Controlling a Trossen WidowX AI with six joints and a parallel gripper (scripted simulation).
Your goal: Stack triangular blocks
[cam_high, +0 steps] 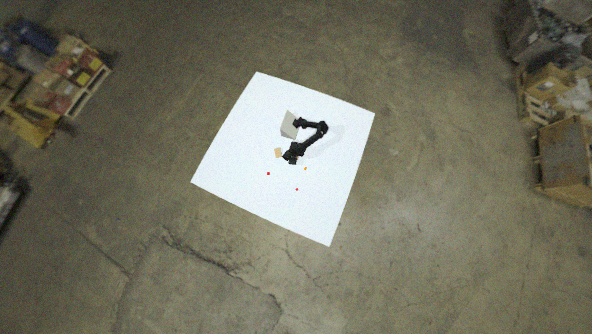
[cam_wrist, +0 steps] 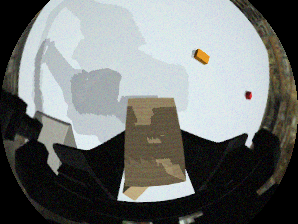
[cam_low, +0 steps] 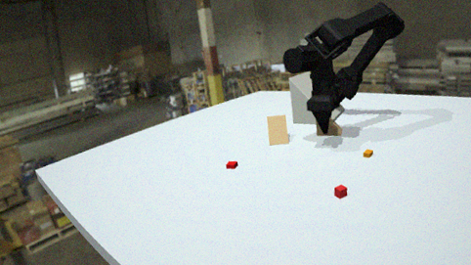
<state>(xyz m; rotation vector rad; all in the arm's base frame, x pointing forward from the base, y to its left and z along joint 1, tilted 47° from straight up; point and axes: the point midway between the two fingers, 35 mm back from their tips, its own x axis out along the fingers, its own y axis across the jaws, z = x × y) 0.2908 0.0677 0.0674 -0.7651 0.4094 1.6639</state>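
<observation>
My gripper tip is now 10 mm to the left of the tan triangular block and 10 mm below it. Round my gripper tip: orange cube 50 mm ahead, 130 mm to the left, 30 mm below.
</observation>
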